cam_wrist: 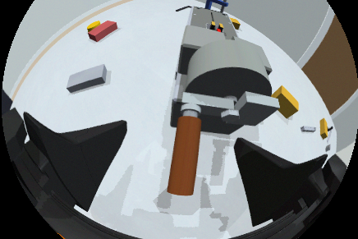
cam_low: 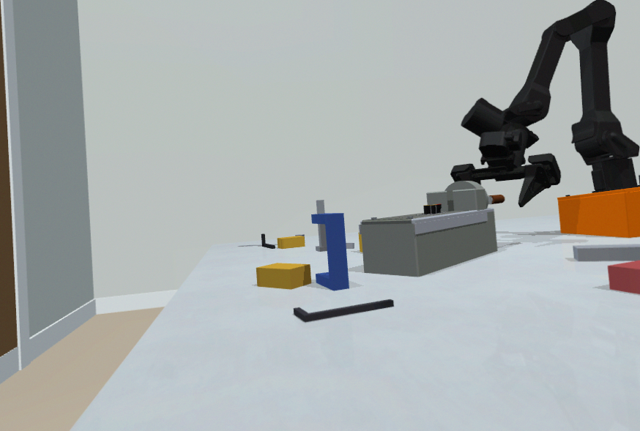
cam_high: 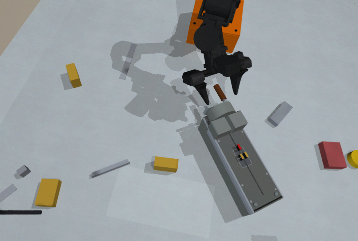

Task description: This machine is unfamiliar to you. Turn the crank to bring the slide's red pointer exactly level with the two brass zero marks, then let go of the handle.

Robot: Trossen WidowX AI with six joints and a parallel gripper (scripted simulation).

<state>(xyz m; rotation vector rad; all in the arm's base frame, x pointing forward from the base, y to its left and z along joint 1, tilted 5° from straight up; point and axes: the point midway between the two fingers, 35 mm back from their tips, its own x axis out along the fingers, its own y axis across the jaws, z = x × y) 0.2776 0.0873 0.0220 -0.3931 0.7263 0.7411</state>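
The brown handle is 1 cm behind my gripper tip, 1 cm to the right of it and 1 cm above it. Round my gripper tip: red pointer: 12 cm ahead, 8 cm to the left, 1 cm above; grey block: 8 cm behind, 19 cm to the left, 7 cm below; blue clamp: 30 cm ahead, 24 cm to the left, 2 cm below.
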